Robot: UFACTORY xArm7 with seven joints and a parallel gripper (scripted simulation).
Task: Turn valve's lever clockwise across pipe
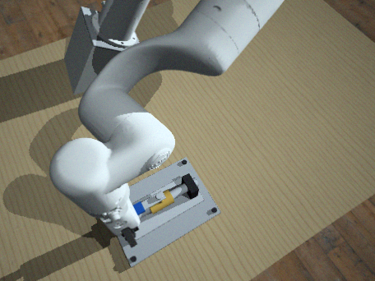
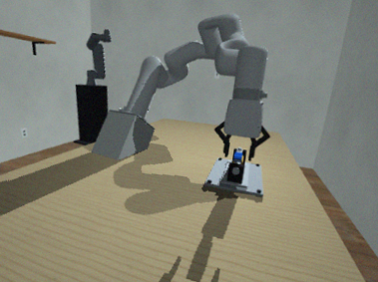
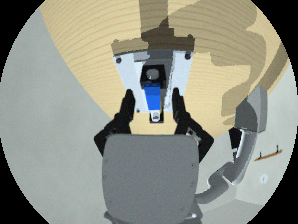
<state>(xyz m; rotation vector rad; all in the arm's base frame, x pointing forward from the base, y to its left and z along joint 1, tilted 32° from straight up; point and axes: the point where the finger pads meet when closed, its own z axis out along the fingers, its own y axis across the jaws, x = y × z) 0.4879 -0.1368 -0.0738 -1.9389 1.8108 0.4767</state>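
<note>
Right now the lever is 50 mm to the left of my hand and 20 mm below it.
</note>
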